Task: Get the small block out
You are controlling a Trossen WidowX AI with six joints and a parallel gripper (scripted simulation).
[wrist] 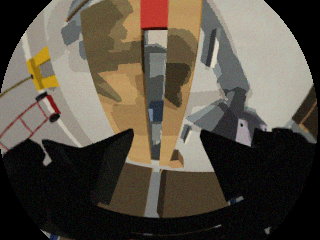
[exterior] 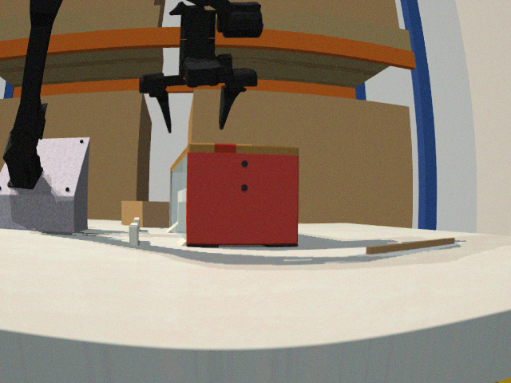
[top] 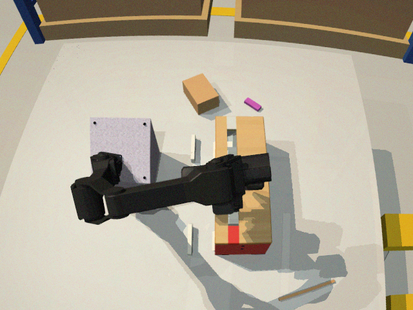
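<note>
Right now my gripper tip is 80 mm above the blue block, 30 mm to the right of it and 20 mm short of it. Also, from my gripper tip: box 110 mm below, 40 mm to the left; thin wooden stick 270 mm ahead, 230 mm to the right, 170 mm below.
</note>
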